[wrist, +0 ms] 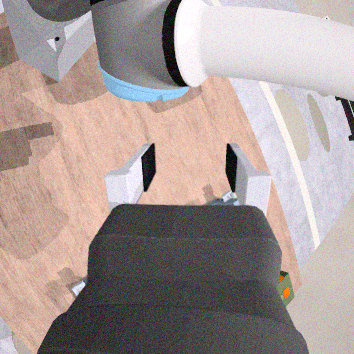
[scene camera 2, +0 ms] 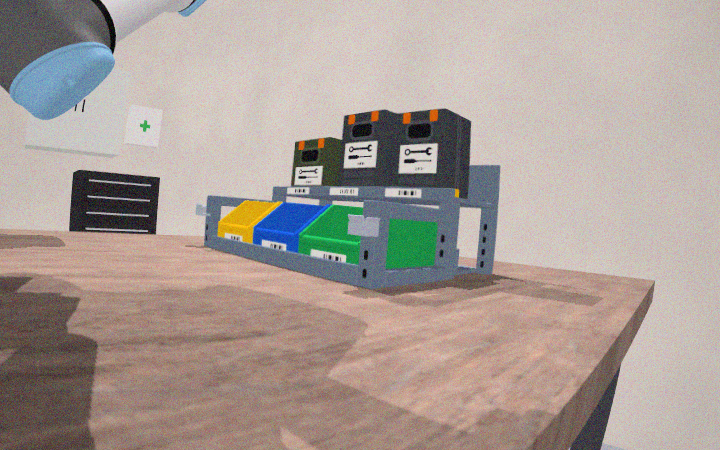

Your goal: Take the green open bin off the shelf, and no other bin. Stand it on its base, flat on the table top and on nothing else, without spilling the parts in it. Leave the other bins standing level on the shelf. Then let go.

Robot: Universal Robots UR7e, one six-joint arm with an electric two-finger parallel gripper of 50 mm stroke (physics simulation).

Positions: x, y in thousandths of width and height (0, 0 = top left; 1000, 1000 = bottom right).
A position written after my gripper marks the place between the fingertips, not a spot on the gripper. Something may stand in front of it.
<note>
I see my gripper (wrist: 538, 445), a green open bin (scene camera 2: 455, 526), a blue bin (scene camera 2: 390, 510) and a yellow bin (scene camera 2: 331, 501).
The wrist view does not show the green open bin, which is hidden by my gripper. The wrist view misses the blue bin, which is hidden by my gripper.
</note>
